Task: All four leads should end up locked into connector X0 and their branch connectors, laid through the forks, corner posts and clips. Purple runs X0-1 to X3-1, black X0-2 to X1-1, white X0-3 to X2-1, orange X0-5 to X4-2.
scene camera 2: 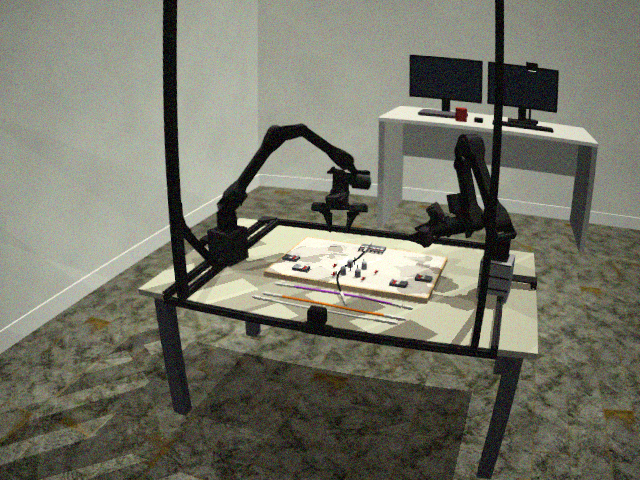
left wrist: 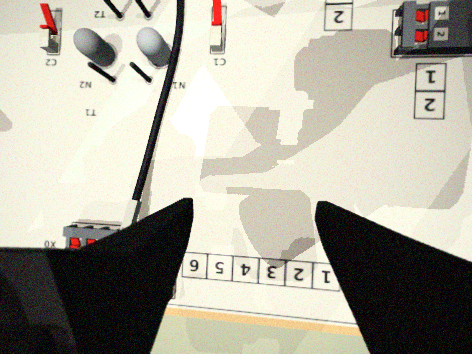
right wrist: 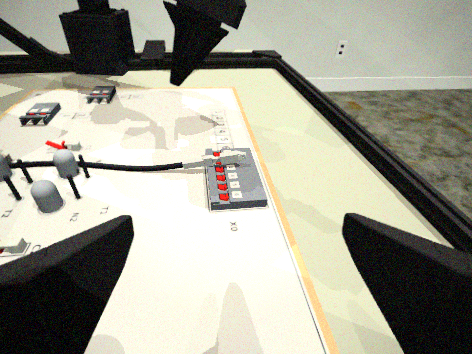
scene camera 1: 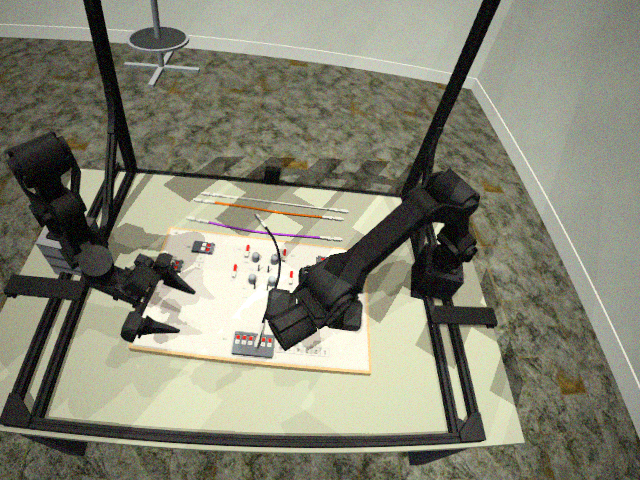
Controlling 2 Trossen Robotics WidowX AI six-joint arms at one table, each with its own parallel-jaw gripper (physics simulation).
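Where they show: left gripper, fingertip midpoint: [scene camera 2: 338,232] [left wrist: 254,208] [right wrist: 175,78]; right gripper, fingertip midpoint: [scene camera 2: 410,233] [right wrist: 239,224] [scene camera 1: 187,311]; left arm's base, origin of the base link: [scene camera 2: 227,228] [right wrist: 95,12] [scene camera 1: 444,262]; right arm's base, origin of the base link: [scene camera 2: 498,257].
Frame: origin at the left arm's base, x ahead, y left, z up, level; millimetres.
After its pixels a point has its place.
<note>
The black lead [scene camera 1: 280,260] @(x 403, y 52, z -86 mm) [scene camera 2: 338,279] @(x 432, y 1, z -88 mm) [left wrist: 159,115] @(x 397, y 169, z -87 mm) [right wrist: 135,168] @(x 402, y 188, z -88 mm) runs between the central posts. One plug lies at the low-numbered side of connector X0 [scene camera 1: 242,352] @(x 423, y 314, z -83 mm) [right wrist: 252,192] @(x 437, y 307, z -83 mm); whether it is locked I cannot tell. Its other end crosses the purple lead [scene camera 1: 294,235] @(x 388, y -55, z -106 mm) [scene camera 2: 361,297] @(x 530, y -36, z -107 mm) beyond the board. The orange lead [scene camera 1: 273,210] @(x 466, y -123, z -105 mm) [scene camera 2: 330,304] @(x 476, y -124, z -105 mm) and white lead [scene camera 1: 273,202] @(x 476, y -159, z -106 mm) lie straight on the table. My left gripper [scene camera 2: 339,227] @(x 310, y 217, z -24 mm) [left wrist: 254,208] @(x 310, y 217, z -24 mm) is partly open, empty, above the board beside X0. My right gripper [scene camera 1: 186,311] @(x 546, y 290, z -5 mm) [right wrist: 239,224] @(x 546, y 290, z -5 mm) is wide open, empty, above the board on X0's other side.
The board [scene camera 1: 206,320] @(x 524, y 259, z -92 mm) carries branch connectors [scene camera 1: 203,247] [left wrist: 435,30] [right wrist: 42,114], round grey posts [left wrist: 155,45] @(x 401, y 125, z -70 mm) [right wrist: 65,162] @(x 415, y 127, z -74 mm), thin black forks and clips with red levers [left wrist: 217,30] @(x 363, y 101, z -83 mm). The left arm hides part of the board in scene camera 1. A black frame [scene camera 1: 248,439] @(x 363, y 480, z -97 mm) surrounds the workspace.
</note>
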